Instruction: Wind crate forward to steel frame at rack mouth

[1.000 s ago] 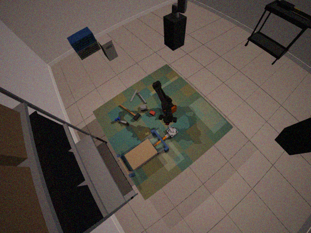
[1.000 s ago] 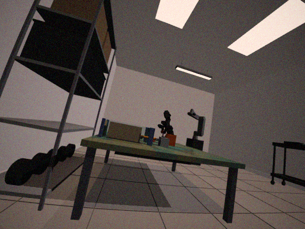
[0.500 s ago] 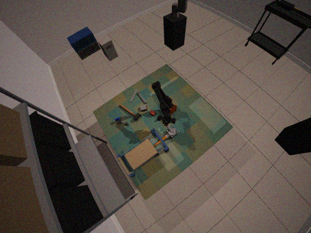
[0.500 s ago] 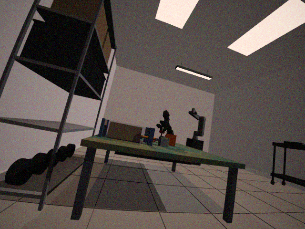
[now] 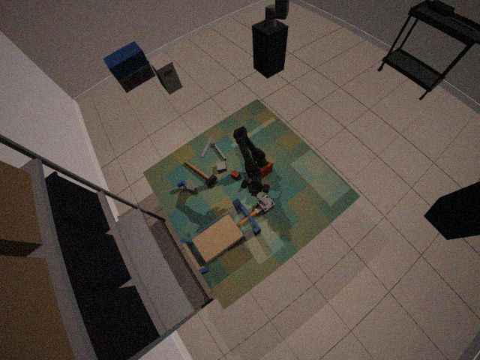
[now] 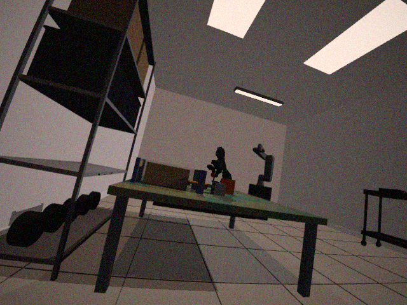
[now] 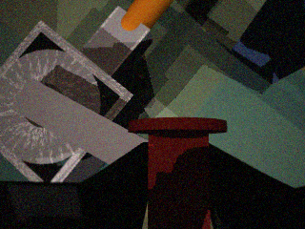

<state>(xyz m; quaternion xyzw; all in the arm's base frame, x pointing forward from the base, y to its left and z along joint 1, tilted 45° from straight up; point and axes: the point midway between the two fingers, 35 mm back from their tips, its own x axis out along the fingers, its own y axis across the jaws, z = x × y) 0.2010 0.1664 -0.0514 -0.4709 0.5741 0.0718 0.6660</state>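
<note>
Right now the red-knobbed crank handle is 3 cm to the left of my gripper tip, 3 cm below it and 2 cm behind it. Round my gripper tip: red knob 1 cm to the right, 1 cm behind; then winch 10 cm below, 8 cm to the left, 5 cm behind; then grey block 39 cm to the right, 12 cm below, 5 cm ahead.
</note>
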